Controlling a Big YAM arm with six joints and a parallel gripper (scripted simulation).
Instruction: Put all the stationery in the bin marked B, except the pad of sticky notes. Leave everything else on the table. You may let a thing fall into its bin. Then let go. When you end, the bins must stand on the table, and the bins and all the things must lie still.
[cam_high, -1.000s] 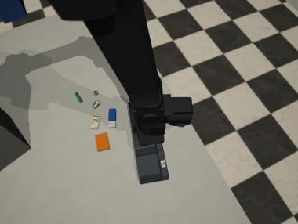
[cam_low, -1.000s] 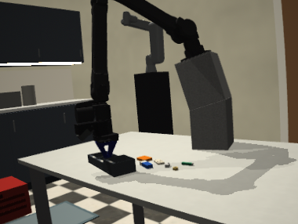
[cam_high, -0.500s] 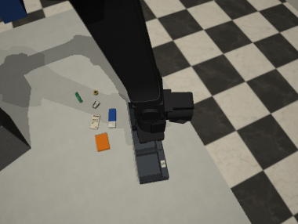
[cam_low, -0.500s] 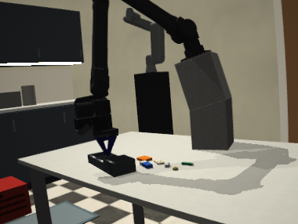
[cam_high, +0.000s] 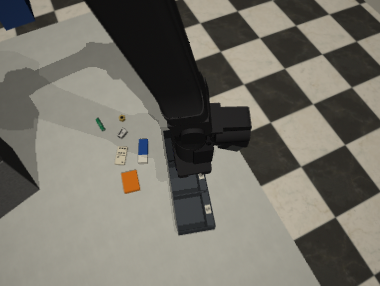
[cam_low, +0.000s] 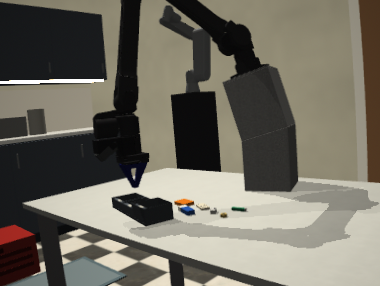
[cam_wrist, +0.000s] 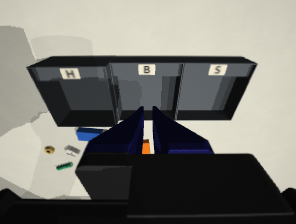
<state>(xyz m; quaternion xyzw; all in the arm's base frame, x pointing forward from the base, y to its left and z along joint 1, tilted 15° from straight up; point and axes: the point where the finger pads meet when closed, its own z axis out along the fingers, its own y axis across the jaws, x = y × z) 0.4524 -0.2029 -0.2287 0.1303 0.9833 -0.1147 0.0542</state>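
Now: hand 110 mm past the binder clip, 200 mm to the right of it and 80 mm above it. The rest, counted from my hand: eraser: 80 mm behind, 120 mm to the left, 80 mm below; dark bin: 10 mm behind, 60 mm below; orange sticky-note pad: 130 mm behind, 60 mm to the left, 80 mm below.
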